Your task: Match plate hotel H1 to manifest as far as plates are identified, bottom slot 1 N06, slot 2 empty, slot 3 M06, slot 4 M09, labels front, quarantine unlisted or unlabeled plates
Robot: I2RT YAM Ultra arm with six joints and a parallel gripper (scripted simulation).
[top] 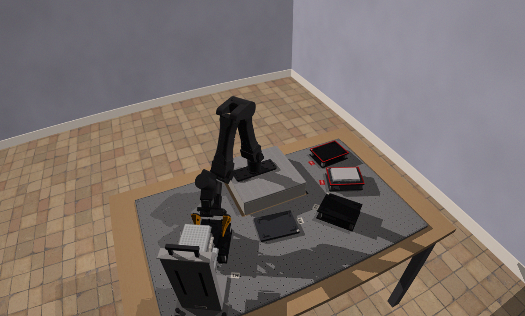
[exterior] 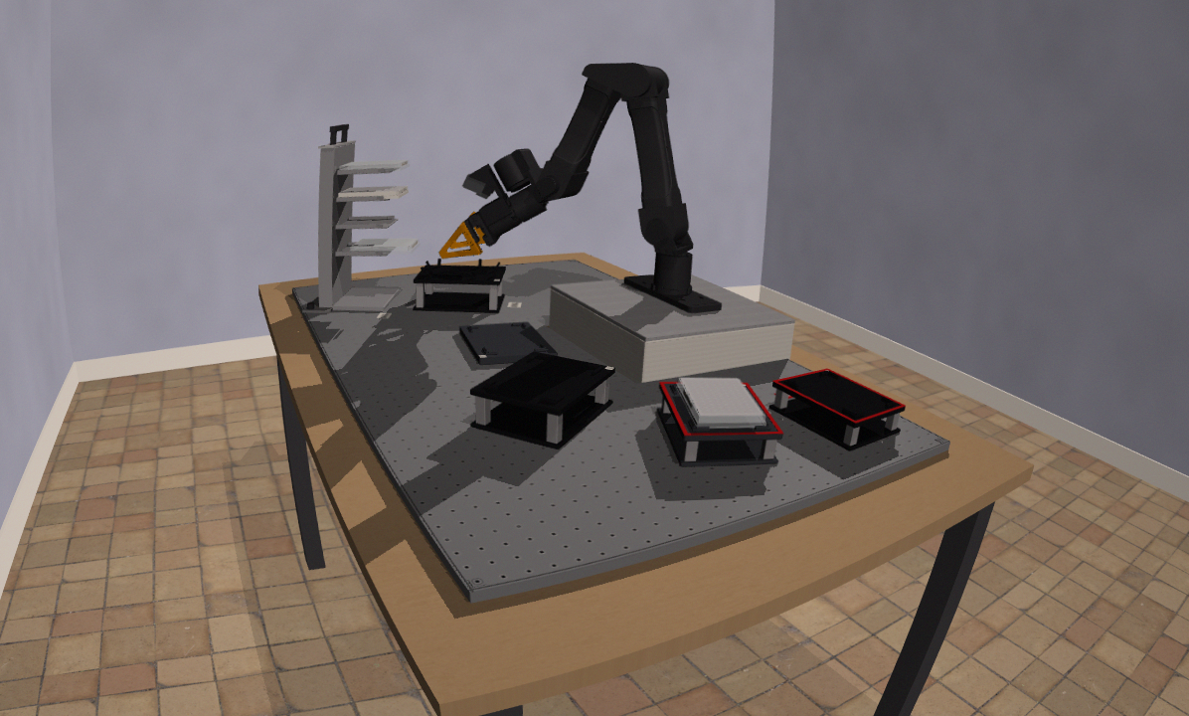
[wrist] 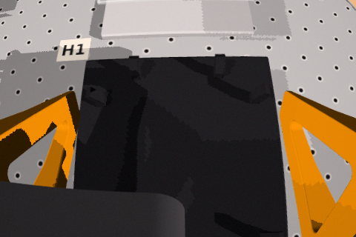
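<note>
My hand is 5 cm above the black regrip nest RG, 2 cm past it and 1 cm to the right of it. The rest, counted from my hand: flat recovery nest N6: 27 cm to the left, 10 cm below; H1 deck label: 14 cm ahead, 11 cm below, 3 cm to the left; plate hotel H1: 21 cm ahead, 12 cm to the right, 5 cm above.
</note>
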